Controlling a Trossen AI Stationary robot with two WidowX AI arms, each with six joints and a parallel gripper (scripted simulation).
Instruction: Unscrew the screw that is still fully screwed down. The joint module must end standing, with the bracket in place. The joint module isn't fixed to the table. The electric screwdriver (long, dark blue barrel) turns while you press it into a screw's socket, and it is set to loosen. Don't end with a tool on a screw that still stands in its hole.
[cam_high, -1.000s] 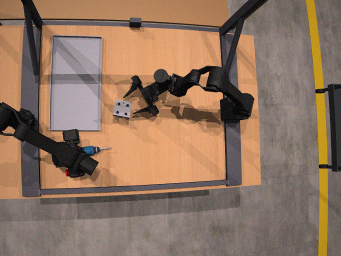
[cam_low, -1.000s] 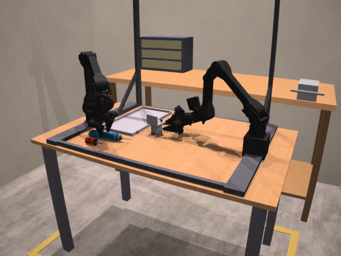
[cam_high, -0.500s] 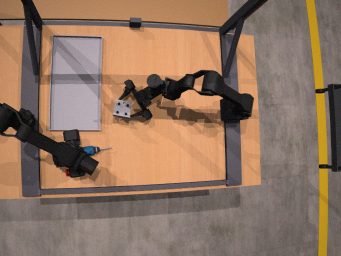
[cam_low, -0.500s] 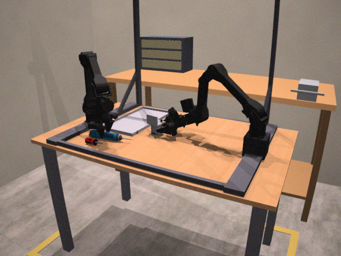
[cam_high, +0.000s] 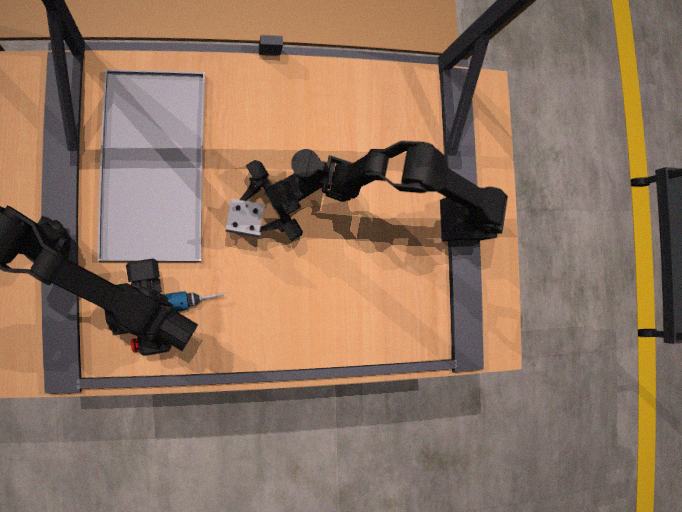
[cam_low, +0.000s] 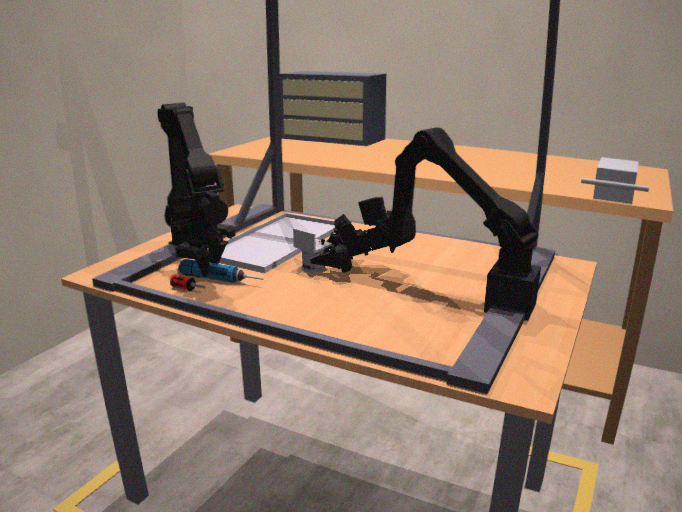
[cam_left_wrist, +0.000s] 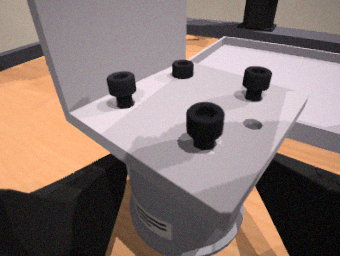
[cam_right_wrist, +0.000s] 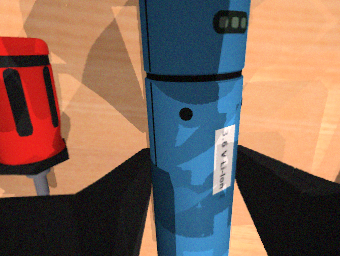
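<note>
My left hand is 1 cm short of the grey cylinder, 2 cm to the left of it and 1 cm above it. From my left hand the other things lie so: l-shaped bracket 1 cm ahead, 2 cm to the right, 3 cm above; then bit 17 cm ahead, 10 cm to the right, 2 cm below; then shallow grey tray 12 cm behind, 22 cm to the right, 3 cm below.
</note>
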